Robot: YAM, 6 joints.
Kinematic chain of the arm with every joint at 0, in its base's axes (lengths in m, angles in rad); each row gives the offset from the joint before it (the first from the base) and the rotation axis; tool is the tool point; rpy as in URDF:
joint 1: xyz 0 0 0.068 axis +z
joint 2: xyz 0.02 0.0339 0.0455 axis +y
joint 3: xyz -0.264 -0.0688 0 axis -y
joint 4: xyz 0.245 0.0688 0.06 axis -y
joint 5: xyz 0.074 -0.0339 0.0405 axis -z
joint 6: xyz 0.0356 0 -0.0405 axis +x
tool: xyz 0 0 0 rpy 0 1.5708 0
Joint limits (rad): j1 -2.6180..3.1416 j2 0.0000..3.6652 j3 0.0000..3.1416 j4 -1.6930..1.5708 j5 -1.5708..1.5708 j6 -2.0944..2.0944
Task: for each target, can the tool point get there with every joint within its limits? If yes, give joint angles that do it. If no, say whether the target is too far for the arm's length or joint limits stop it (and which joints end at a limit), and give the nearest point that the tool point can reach.
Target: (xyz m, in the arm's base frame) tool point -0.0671 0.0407 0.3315
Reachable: yes | joints 2.4004 0.3500 0.7548 -0.6345 -0.4432 0.4683
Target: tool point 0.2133 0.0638 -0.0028
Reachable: yes | joints 0.1462 2.1898 0.4000 0.7050 -1.1200 0.1435
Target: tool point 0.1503 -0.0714 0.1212
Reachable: yes | joints -0.2797 1.2193 0.3508 -0.3774 0.8680 -1.0134
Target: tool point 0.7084 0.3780 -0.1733
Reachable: no: too far | nearest point 0.5361 0.2861 -0.1018 | short by 0.208 m
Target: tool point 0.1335 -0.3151 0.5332
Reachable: yes | joints -1.1651 1.5743 1.8918 -0.1134 0.0466 -0.8962
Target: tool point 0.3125 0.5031 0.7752
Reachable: no: too far | nearest point 0.2266 0.3647 0.5869 | short by 0.249 m
